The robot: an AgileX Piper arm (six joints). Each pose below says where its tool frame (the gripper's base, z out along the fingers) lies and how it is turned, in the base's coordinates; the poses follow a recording.
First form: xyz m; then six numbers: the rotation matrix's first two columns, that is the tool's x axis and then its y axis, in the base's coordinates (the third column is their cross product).
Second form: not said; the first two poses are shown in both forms.
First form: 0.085 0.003 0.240 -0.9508 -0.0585 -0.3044 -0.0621 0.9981 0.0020
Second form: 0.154 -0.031 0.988 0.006 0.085 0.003 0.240
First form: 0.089 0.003 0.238 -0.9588 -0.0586 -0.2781 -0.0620 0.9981 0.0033
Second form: 0.140 -0.030 0.990 0.006 0.089 0.003 0.238
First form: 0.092 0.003 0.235 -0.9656 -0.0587 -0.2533 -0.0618 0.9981 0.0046
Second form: 0.128 -0.030 0.991 0.006 0.092 0.003 0.235
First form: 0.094 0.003 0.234 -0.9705 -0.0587 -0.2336 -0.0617 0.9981 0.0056
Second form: 0.117 -0.030 0.993 0.006 0.094 0.003 0.234
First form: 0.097 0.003 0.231 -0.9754 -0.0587 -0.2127 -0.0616 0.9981 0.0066
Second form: 0.107 -0.030 0.994 0.007 0.097 0.003 0.231
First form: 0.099 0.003 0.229 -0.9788 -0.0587 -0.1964 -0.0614 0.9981 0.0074
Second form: 0.099 -0.030 0.995 0.007 0.099 0.003 0.229
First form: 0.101 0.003 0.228 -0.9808 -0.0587 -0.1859 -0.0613 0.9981 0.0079
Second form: 0.093 -0.030 0.995 0.007 0.101 0.003 0.228
